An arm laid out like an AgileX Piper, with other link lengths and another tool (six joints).
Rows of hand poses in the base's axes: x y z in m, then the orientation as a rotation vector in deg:
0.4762, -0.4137, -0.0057, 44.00, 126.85, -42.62
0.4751, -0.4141, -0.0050, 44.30, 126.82, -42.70
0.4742, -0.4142, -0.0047, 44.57, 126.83, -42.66
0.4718, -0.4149, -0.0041, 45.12, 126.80, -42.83
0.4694, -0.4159, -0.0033, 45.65, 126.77, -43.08
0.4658, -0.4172, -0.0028, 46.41, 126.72, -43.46
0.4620, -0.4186, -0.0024, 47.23, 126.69, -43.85
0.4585, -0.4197, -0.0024, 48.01, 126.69, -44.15
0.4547, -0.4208, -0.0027, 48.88, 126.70, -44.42
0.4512, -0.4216, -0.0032, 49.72, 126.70, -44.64
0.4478, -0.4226, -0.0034, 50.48, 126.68, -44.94
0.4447, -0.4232, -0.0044, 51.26, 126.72, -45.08
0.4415, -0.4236, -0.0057, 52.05, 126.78, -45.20
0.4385, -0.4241, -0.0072, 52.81, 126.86, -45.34
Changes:
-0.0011, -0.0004, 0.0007, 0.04, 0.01, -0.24
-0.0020, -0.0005, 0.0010, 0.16, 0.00, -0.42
-0.0044, -0.0012, 0.0016, 0.23, 0.04, -0.88
-0.0068, -0.0022, 0.0024, 0.24, 0.12, -1.34
-0.0104, -0.0035, 0.0029, 0.26, 0.24, -2.01
-0.0142, -0.0049, 0.0033, 0.29, 0.39, -2.73
-0.0177, -0.0060, 0.0033, 0.38, 0.52, -3.38
-0.0215, -0.0071, 0.0030, 0.52, 0.66, -4.10
-0.0250, -0.0079, 0.0025, 0.67, 0.77, -4.77
-0.0284, -0.0089, 0.0023, 0.75, 0.90, -5.41
-0.0315, -0.0095, 0.0013, 0.95, 1.01, -6.01
-0.0347, -0.0099, 0.0000, 1.17, 1.14, -6.61
-0.0377, -0.0104, -0.0015, 1.38, 1.29, -7.20

